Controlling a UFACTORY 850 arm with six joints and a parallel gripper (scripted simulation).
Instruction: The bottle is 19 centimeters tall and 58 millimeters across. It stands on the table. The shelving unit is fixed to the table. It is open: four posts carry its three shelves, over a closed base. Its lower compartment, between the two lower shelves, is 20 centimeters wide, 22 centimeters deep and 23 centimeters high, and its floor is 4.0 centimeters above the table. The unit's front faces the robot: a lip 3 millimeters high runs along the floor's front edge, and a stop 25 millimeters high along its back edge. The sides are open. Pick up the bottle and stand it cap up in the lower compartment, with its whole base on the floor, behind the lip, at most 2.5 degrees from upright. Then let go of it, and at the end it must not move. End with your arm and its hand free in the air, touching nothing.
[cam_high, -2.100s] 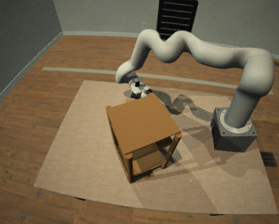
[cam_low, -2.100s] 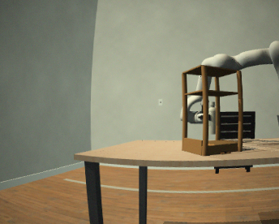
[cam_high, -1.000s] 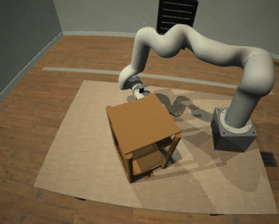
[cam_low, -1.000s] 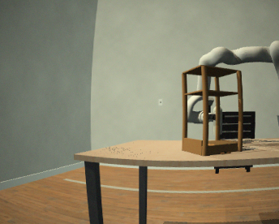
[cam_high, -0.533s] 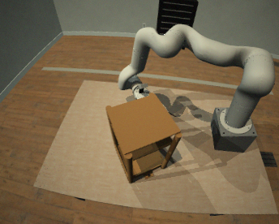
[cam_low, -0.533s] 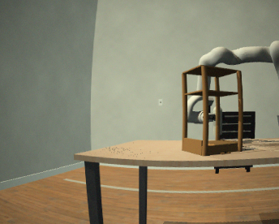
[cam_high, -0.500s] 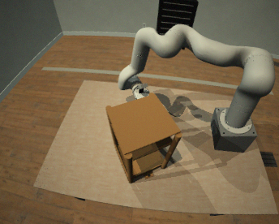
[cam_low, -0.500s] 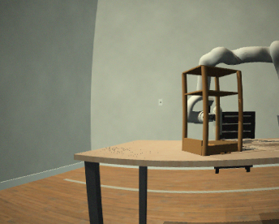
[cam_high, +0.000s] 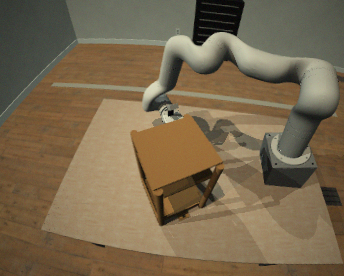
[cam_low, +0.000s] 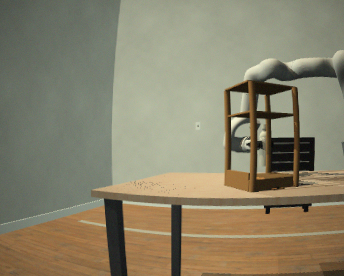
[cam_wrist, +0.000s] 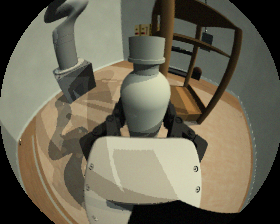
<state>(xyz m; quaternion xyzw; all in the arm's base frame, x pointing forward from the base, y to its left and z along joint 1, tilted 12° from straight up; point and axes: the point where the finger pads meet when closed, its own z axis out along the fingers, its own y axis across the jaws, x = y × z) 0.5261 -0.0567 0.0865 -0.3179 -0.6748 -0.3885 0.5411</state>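
Right now the wooden shelving unit is 25 cm to the left of my hand, 3 cm above it and 2 cm ahead of it. Also, from my hand: grey bottle: 2 cm above.
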